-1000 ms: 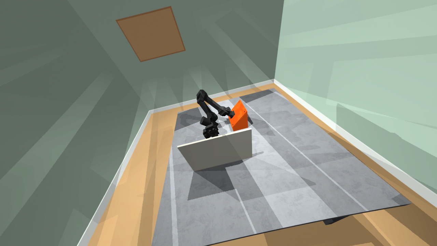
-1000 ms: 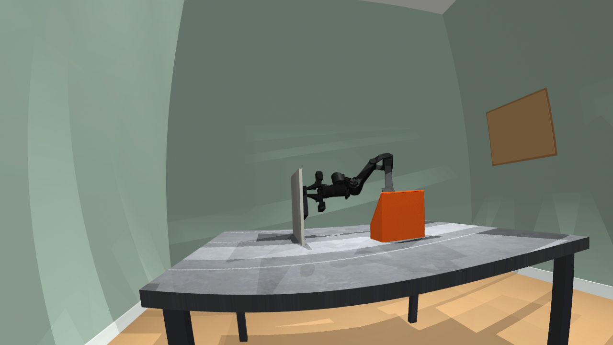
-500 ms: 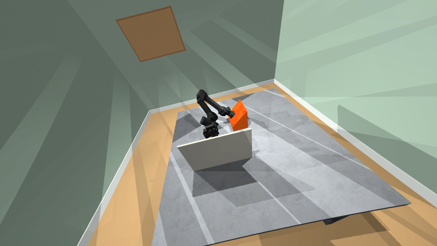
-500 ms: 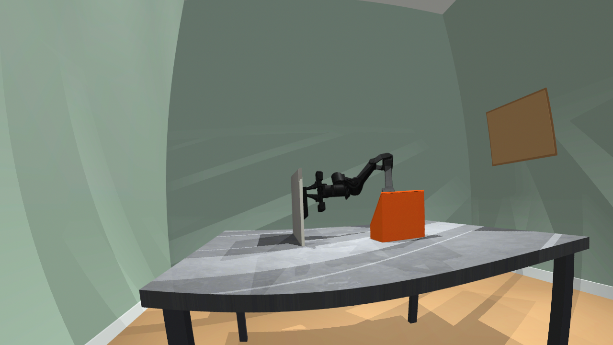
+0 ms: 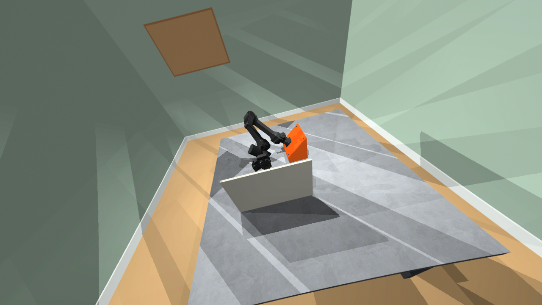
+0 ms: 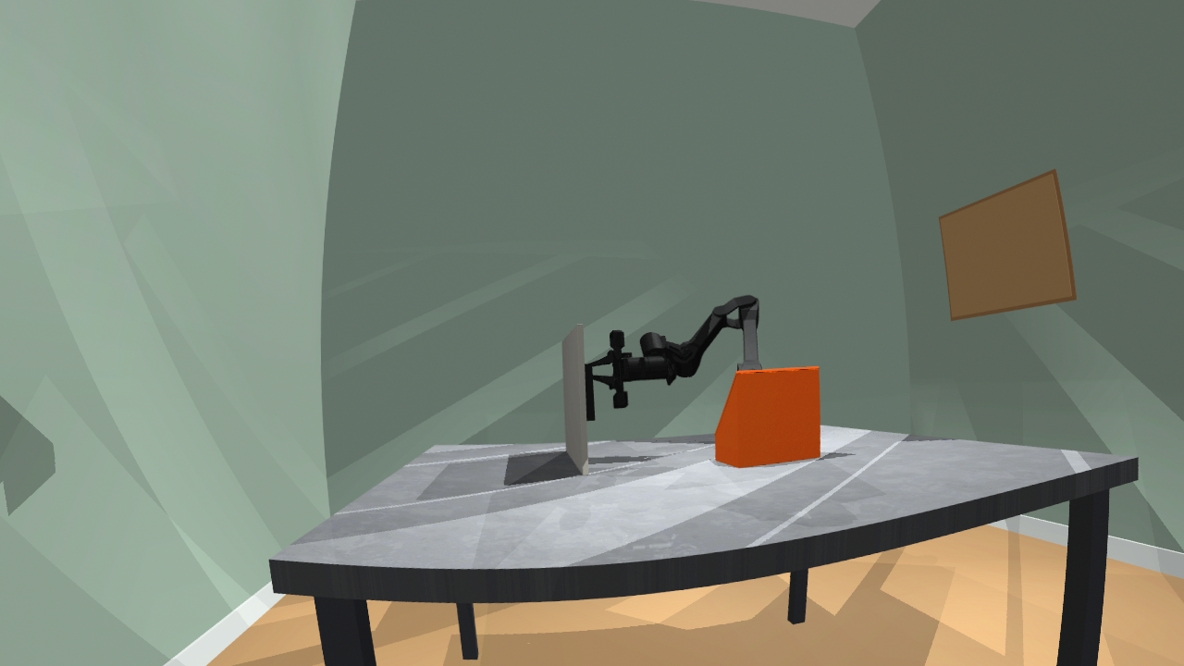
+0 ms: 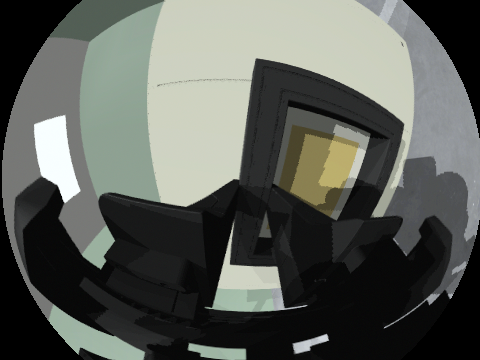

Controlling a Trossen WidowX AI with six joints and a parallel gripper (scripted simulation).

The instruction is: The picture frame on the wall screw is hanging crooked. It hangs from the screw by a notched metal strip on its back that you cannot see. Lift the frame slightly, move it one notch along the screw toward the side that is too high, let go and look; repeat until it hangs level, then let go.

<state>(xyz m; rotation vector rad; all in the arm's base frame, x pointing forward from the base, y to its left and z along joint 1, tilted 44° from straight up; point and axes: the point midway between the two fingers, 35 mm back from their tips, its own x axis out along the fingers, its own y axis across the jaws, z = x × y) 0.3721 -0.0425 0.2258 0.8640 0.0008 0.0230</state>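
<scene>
The picture frame is 10 mm ahead of my gripper tip and 50 mm below it. Round my gripper tip: wall panel 20 mm ahead, 60 mm below.
</scene>
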